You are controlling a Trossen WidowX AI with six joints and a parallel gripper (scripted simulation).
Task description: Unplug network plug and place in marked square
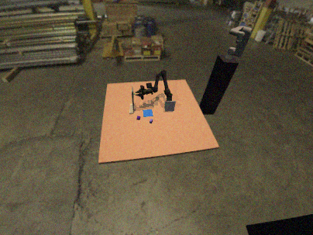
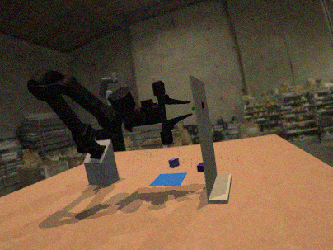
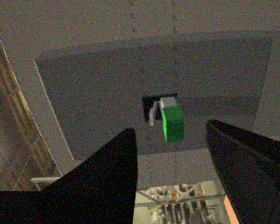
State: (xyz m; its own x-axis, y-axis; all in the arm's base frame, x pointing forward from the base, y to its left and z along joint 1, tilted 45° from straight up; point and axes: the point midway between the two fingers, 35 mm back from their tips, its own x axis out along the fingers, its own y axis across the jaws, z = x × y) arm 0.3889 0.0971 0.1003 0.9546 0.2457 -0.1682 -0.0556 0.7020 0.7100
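The green network plug is 20 mm ahead of my gripper tip. From my gripper tip the other things lie so: blue marked square 260 mm below, 160 mm behind, 80 mm to the left; grey upright panel 100 mm below, 40 mm ahead.
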